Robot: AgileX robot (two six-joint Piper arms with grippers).
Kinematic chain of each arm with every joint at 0, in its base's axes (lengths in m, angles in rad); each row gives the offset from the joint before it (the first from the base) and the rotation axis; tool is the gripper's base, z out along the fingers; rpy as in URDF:
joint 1: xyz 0 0 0.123 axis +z
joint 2: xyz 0 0 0 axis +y
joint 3: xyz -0.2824 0 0.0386 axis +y
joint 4: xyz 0.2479 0 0.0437 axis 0.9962 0 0.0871
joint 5: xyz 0 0 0 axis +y
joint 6: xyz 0.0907 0 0.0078 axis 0.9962 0 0.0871
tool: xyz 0 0 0 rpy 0 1.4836 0
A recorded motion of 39 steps. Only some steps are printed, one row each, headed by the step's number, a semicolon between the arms.
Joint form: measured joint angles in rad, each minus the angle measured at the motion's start. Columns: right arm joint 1, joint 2, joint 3, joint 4, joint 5, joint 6; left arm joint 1, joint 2, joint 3, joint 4, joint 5, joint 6.
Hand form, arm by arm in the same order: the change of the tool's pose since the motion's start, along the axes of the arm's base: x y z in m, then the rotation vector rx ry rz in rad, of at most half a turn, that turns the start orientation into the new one. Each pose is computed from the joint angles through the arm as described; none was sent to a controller.
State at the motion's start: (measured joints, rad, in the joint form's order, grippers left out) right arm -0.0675 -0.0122 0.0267 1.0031 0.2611 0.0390; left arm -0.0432 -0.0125 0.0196 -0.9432 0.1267 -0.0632
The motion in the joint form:
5: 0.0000 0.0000 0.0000 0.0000 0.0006 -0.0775; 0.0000 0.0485 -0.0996 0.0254 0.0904 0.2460
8: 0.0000 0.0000 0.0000 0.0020 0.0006 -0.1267; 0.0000 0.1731 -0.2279 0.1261 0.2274 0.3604
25: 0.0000 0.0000 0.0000 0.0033 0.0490 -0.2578; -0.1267 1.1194 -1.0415 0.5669 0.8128 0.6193
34: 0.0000 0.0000 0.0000 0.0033 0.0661 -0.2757; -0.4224 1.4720 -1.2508 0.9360 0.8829 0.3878
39: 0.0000 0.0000 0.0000 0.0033 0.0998 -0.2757; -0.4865 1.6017 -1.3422 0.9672 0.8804 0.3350
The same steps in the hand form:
5: 0.0000 0.0000 0.0000 -0.0764 -0.0114 0.0058; -0.0016 -0.0062 0.0256 0.2750 -0.0427 -0.0685
8: 0.0000 0.0001 0.0000 -0.1230 -0.0191 0.0093; 0.0039 -0.0139 0.0513 0.4986 0.0023 -0.1767
25: -0.0008 0.0037 -0.0023 -0.2511 -0.0183 0.0621; 0.1496 -0.0508 0.1466 1.1702 0.3881 -0.8344
34: -0.0012 0.0050 -0.0031 -0.2686 -0.0142 0.0791; 0.2082 -0.1213 0.1108 1.4380 0.5906 -1.0107
39: -0.0020 0.0075 -0.0047 -0.2686 0.0001 0.1098; 0.2290 -0.1525 0.0966 1.4579 0.6110 -1.0428

